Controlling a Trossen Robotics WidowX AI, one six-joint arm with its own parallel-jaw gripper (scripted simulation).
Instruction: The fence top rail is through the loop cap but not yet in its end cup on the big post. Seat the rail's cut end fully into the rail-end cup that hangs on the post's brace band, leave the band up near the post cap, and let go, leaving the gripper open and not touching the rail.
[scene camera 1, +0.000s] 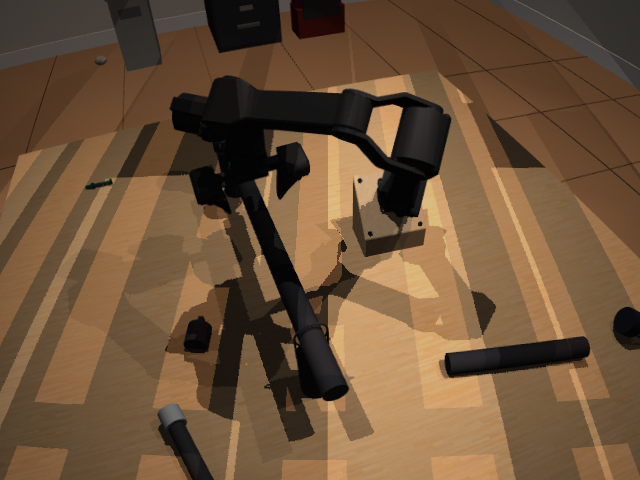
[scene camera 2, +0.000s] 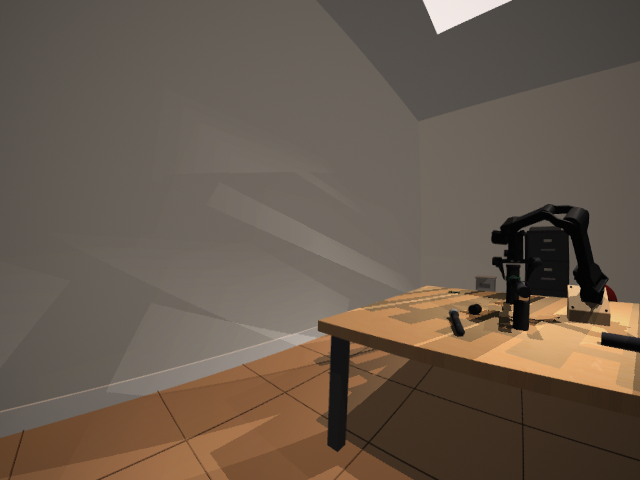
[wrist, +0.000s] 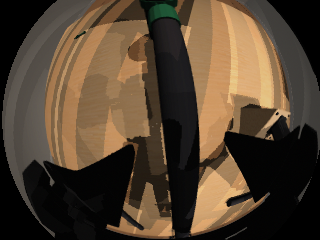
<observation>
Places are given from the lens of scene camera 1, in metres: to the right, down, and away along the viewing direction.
my gripper (scene camera 1: 254, 204): -0.11, -0.06, 0.83
dark top rail (scene camera 1: 299, 310): -0.03, 0.10, 0.65
dark tube (scene camera 1: 511, 356): 0.30, 0.18, 0.71
The marked spots on the dark top rail and the dark tube are 0.34 m apart.
</observation>
